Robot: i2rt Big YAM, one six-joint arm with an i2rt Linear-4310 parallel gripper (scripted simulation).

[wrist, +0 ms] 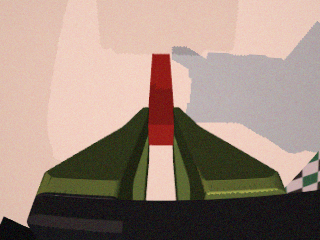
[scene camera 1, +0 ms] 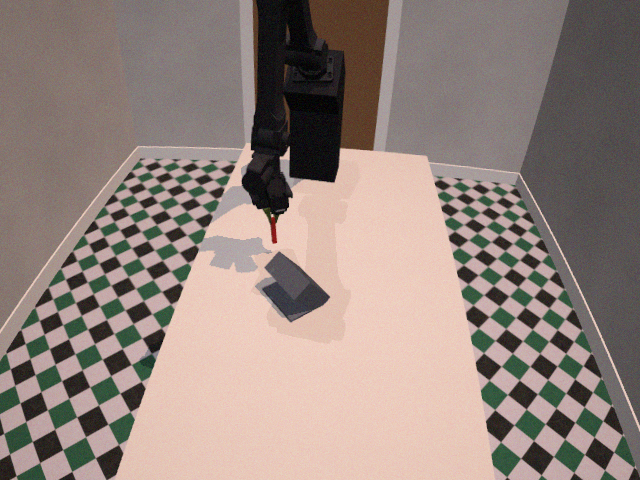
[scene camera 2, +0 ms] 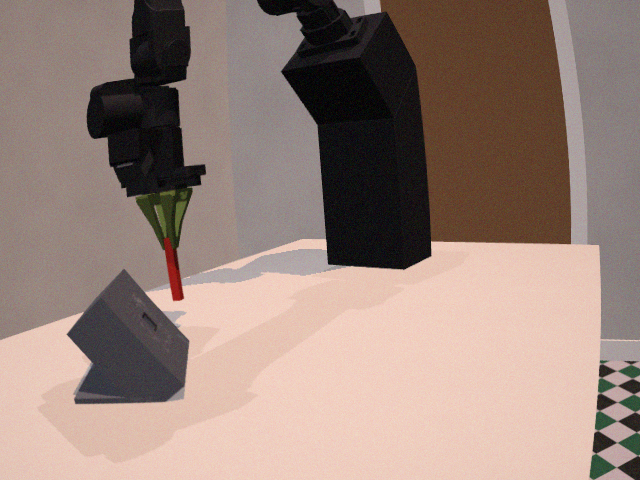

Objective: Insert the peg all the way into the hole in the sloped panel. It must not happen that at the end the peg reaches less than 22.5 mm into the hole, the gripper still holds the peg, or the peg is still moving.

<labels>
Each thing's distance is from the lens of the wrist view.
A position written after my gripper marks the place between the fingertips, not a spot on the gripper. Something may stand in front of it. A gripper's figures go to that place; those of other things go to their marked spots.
my gripper [wrist: 161, 118]: 0.13 m
red peg [wrist: 161, 122]: 0.12 m
</labels>
